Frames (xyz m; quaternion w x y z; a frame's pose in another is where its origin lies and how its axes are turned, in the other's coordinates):
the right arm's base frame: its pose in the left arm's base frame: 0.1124 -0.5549 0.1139 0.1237 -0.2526 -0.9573 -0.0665
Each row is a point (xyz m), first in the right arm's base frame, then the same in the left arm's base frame.
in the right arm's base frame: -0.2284 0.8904 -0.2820
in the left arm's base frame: 0.8073 0.0538 0.3807
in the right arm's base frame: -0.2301 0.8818 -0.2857
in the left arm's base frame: 0.8052 0.0448 0.3833
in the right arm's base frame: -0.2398 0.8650 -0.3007
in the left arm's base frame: 0.8080 0.0229 0.3940
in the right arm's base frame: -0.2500 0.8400 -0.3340
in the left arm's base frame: 0.8108 -0.0097 0.4216
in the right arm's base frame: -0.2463 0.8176 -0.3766
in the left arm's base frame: 0.8052 -0.0354 0.4620
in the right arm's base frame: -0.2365 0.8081 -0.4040
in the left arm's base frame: 0.7977 -0.0443 0.4904
